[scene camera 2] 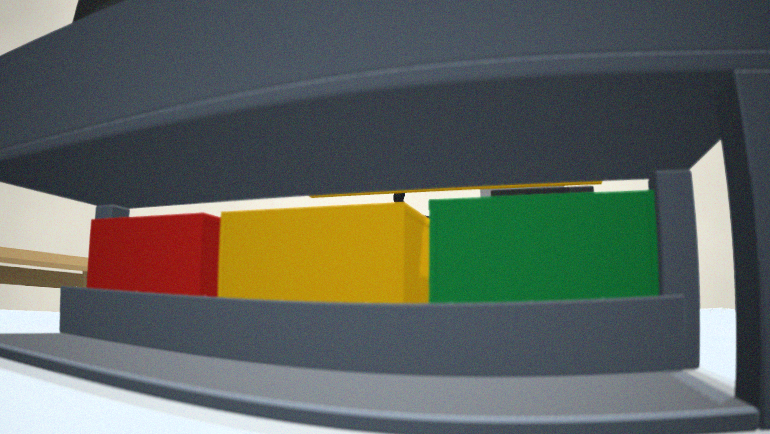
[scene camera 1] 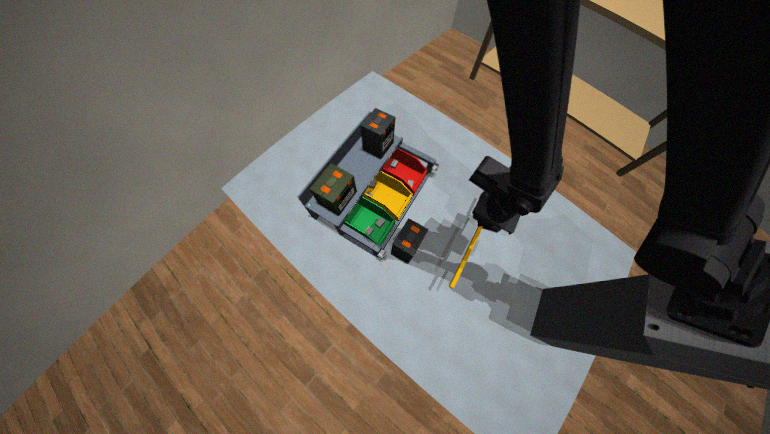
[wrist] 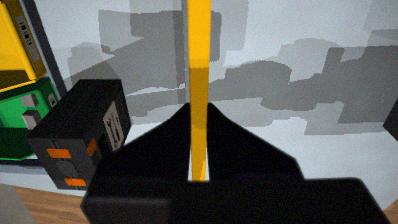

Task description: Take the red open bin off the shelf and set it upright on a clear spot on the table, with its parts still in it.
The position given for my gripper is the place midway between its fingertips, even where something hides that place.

I see my gripper (scene camera 1: pixel 480 225), a red open bin (scene camera 2: pixel 177 254), a yellow bin (scene camera 2: pixel 368 253) and a green bin (scene camera 2: pixel 595 245).
The red open bin shows as well in scene camera 1 (scene camera 1: pixel 409 167). The yellow bin is seen too in scene camera 1 (scene camera 1: pixel 392 195). The green bin also shows in scene camera 1 (scene camera 1: pixel 365 213). The wrist view misses the red open bin: it is out of frame.
